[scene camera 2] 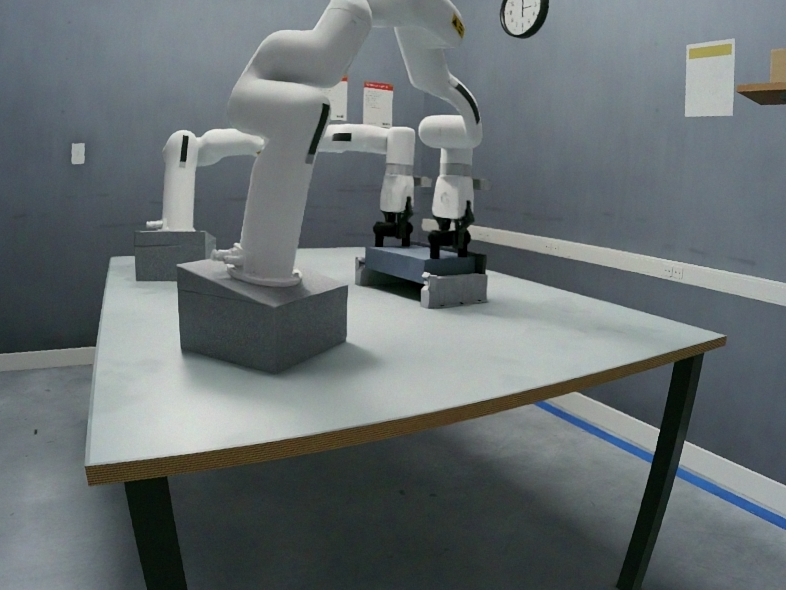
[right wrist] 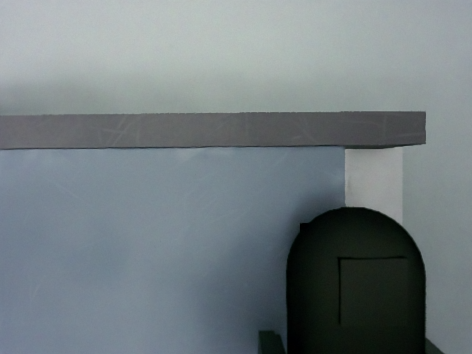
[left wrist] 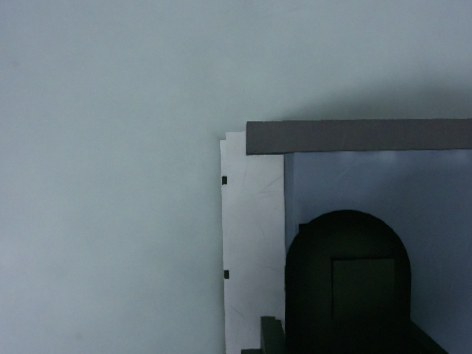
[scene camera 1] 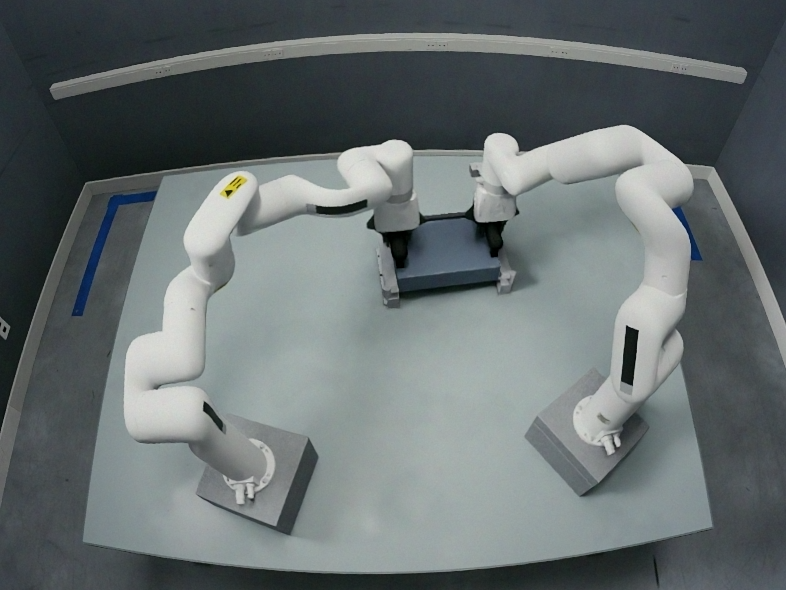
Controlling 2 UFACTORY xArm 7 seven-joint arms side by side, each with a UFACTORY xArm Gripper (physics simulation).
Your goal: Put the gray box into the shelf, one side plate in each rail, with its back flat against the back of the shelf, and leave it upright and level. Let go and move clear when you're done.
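Places are measured from the left arm's base along level axes (x ahead, y left, z up), in metres.
Where they show: left gripper, fingertip midpoint: (scene camera 2: 395,237) (left wrist: 329,353) (scene camera 1: 396,242); right gripper, fingertip midpoint: (scene camera 2: 451,247) (scene camera 1: 489,232); left arm's base, origin of the base link: (scene camera 1: 249,467); right arm's base, origin of the base link: (scene camera 2: 263,274) (scene camera 1: 597,421).
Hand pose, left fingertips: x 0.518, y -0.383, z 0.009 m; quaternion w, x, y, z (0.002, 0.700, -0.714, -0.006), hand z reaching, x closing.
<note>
Each offset is from my left fingertips to the top centre of the thing. "*": to the spot under its first point. Level surfaces: height alone.
The gray box @[0.009 m back, 0.116 m right, 0.043 m up] (scene camera 1: 447,244) (scene camera 2: 396,263) (left wrist: 345,180) (right wrist: 150,225), blue-gray here, lies between the shelf's side rails (scene camera 1: 388,282) (scene camera 2: 453,290) (left wrist: 252,225) (right wrist: 374,175). In both wrist views its back edge meets the shelf's brown-gray back bar (left wrist: 360,135) (right wrist: 215,131), with no gap showing. It looks upright and about level. My left gripper (scene camera 1: 399,254) is shut on the box at its left end. My right gripper (scene camera 1: 495,244) is shut on it at its right end. The fingertips are partly hidden, and the side plates inside the rails are hidden.
Both arms reach in from their gray base blocks @[* 0.542 m back, 0.282 m left, 0.005 m up] (scene camera 1: 295,473) @[* 0.608 m back, 0.314 m right, 0.006 m up] (scene camera 1: 587,454) to the shelf near the table's @[0.130 m down] (scene camera 1: 406,406) back. Each gripper stands close above one rail. A wall with a pale rail (scene camera 1: 355,47) runs behind the table.
</note>
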